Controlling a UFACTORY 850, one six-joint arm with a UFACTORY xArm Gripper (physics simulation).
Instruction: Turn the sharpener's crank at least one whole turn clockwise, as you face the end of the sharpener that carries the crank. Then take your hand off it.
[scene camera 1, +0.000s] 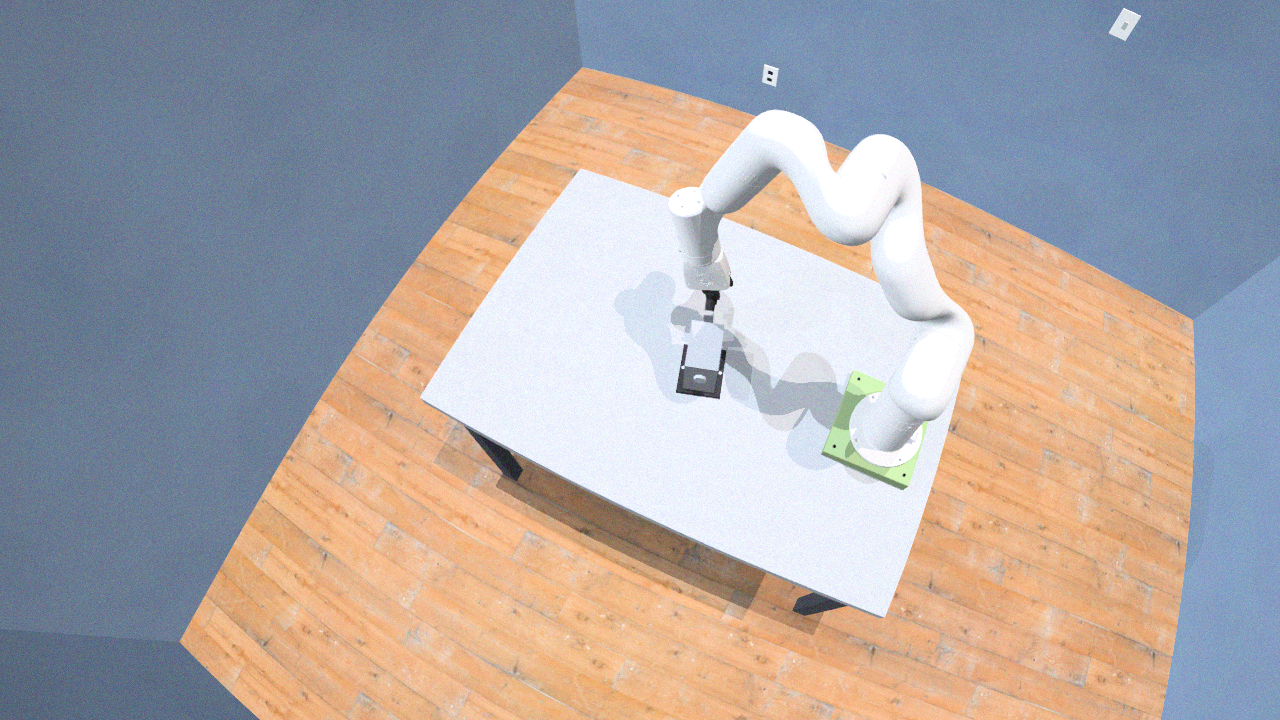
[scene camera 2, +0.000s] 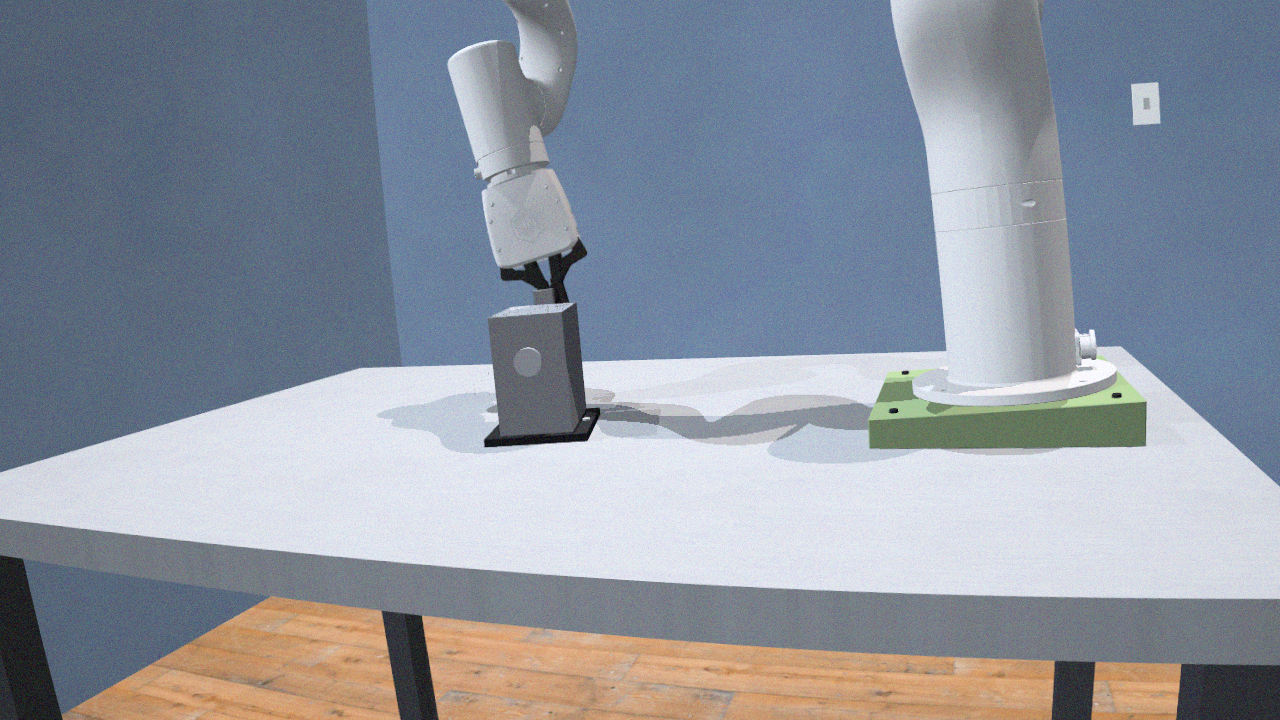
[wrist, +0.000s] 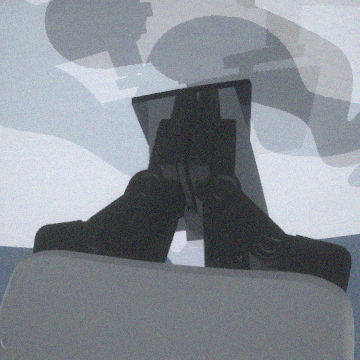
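The sharpener is an upright grey box (scene camera 1: 705, 347) (scene camera 2: 537, 385) (wrist: 256, 175) on a black base plate (scene camera 1: 697, 390) (scene camera 2: 537, 439). Its crank is on the far end in the scene camera 2 view, mostly hidden by the body. The grey end of the crank arm (scene camera 2: 543, 295) stands up just above the box top there. The crank's dark knob cannot be made out. My gripper (scene camera 1: 709, 313) (scene camera 2: 556, 295) (wrist: 201, 112) is shut with nothing between the fingers. It points down at the crank end, close to the crank arm; its fingertips are hidden behind the box in the scene camera 2 view. Contact cannot be told.
The arm's base stands on a green mounting block (scene camera 1: 841, 445) (scene camera 2: 1002, 429) to the right of the sharpener on the light table (scene camera 1: 572, 358) (scene camera 2: 626, 528). The arm arches over the table's far side. Arm shadows fall around the sharpener.
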